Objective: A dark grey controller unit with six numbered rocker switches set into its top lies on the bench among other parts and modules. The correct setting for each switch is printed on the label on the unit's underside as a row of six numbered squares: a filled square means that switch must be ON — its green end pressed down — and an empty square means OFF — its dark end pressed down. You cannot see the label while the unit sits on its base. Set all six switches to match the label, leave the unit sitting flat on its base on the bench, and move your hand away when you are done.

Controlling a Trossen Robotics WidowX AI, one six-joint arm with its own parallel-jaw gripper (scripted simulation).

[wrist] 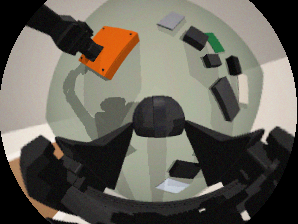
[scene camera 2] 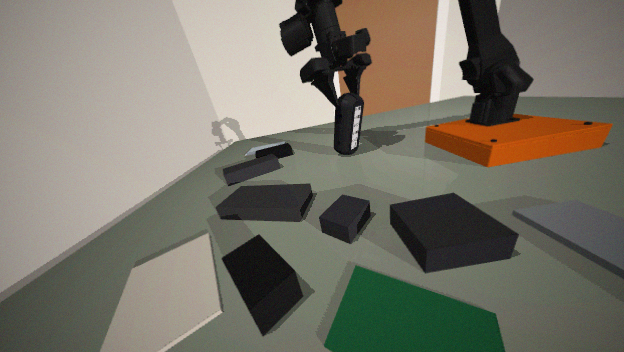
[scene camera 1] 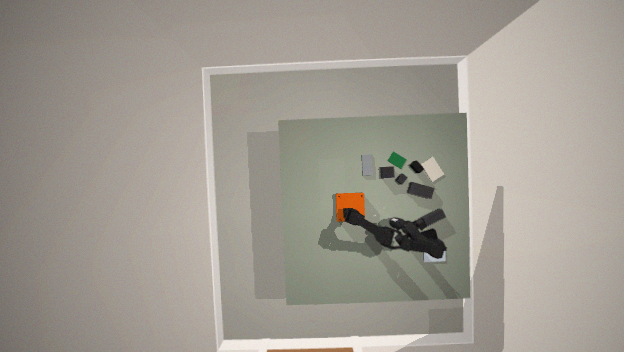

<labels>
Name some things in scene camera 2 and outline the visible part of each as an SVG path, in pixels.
My gripper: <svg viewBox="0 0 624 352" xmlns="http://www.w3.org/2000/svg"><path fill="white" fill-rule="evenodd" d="M367 28L356 30L354 35L347 37L345 31L341 31L339 26L332 26L323 30L317 36L317 45L315 46L315 50L320 51L321 58L311 58L300 70L302 83L311 82L311 86L315 86L334 107L339 106L333 82L335 72L344 71L346 76L343 80L349 92L359 95L361 75L366 67L372 63L370 54L357 53L359 51L366 51L366 46L370 43Z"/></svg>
A green plate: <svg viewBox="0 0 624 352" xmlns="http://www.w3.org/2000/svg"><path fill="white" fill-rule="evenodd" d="M324 343L326 349L331 352L505 352L496 313L468 305L466 302L393 279L393 277L355 265Z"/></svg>
</labels>
